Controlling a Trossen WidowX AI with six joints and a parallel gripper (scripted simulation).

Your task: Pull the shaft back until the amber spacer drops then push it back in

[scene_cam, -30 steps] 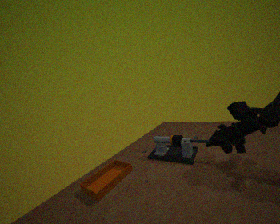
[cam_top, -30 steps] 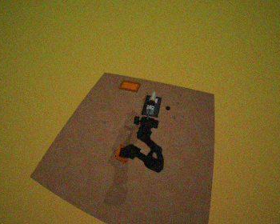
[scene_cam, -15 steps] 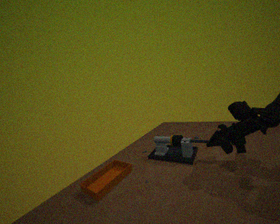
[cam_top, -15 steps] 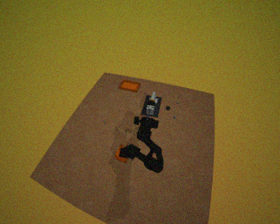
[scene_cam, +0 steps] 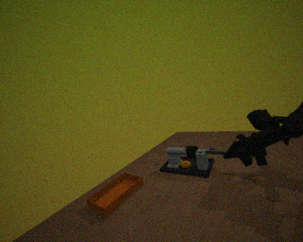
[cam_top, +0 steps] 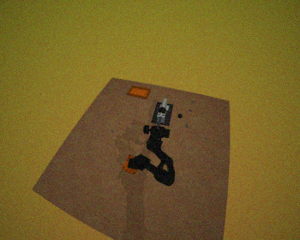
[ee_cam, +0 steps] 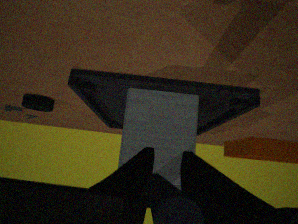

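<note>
My gripper tip is 18 cm short of the amber spacer, 1 cm to the left of it and 5 cm above it. Round my gripper tip: orange tray (39 cm ahead, 26 cm to the left, 5 cm below); then dark disc (17 cm ahead, 16 cm to the right, 5 cm below).
</note>
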